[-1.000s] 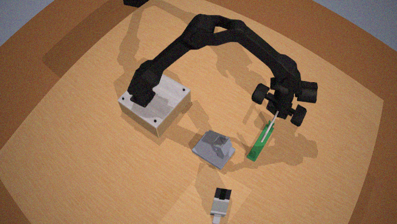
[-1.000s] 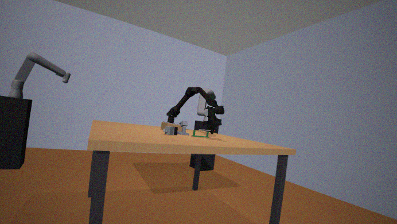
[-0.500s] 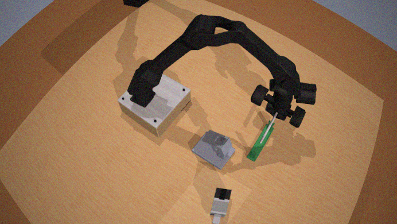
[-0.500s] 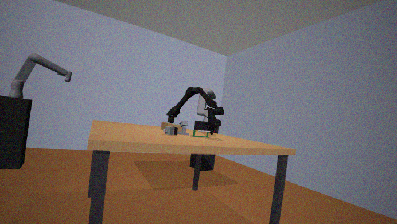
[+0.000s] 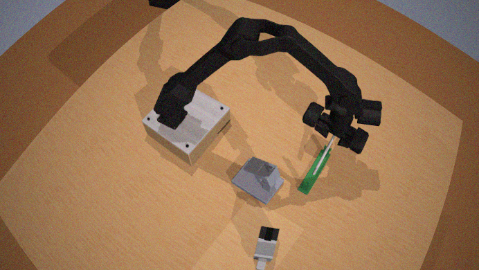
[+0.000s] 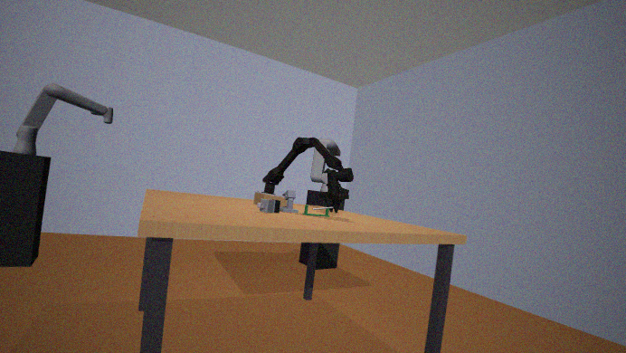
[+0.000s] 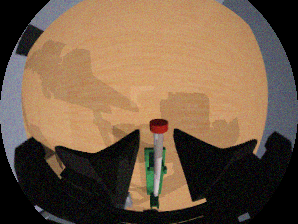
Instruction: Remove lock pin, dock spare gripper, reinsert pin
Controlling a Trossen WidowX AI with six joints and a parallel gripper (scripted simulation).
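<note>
Now: gripper tip 100 mm to the left of the green bracket and 10 mm past it. Also, from my gripper tip: spare gripper (360 mm to the right, 30 mm behind, 10 mm above); then grey mount (200 mm to the right, 130 mm behind, 30 mm above).
</note>
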